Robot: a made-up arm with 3 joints.
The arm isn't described. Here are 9 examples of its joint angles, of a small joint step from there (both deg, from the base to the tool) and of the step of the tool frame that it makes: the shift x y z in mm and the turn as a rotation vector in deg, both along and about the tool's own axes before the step.
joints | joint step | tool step
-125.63 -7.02 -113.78 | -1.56 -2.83 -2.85 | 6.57 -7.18 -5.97 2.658 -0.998 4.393
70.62 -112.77 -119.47 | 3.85 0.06 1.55 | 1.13 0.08 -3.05 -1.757 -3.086 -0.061
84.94 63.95 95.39 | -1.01 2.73 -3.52 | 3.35 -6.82 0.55 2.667 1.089 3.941
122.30 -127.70 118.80 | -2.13 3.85 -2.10 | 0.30 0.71 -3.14 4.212 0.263 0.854
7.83 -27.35 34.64 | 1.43 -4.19 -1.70 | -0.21 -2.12 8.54 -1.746 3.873 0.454
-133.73 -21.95 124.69 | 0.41 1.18 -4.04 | 3.80 -6.62 0.99 0.913 0.763 3.658
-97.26 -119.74 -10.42 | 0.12 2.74 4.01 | -2.44 7.96 -4.33 -0.297 -2.726 -3.952
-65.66 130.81 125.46 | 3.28 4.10 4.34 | -1.63 6.21 -2.91 4.714 0.598 -2.106
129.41 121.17 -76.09 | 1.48 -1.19 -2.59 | 2.66 -6.07 1.16 0.883 1.504 3.343
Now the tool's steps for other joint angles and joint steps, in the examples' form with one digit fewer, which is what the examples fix.
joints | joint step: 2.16 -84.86 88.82 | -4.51 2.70 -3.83
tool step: 5.9 -7.3 -12.6 2.45 -4.62 4.34
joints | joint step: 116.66 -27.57 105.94 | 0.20 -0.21 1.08
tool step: -1.2 2.6 0.3 -0.23 0.03 -1.26
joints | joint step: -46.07 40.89 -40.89 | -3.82 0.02 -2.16
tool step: 7.1 -6.6 -4.4 1.85 -1.69 5.05
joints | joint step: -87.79 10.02 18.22 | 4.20 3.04 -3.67
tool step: 3.5 -1.3 -5.6 0.05 -3.15 -0.45
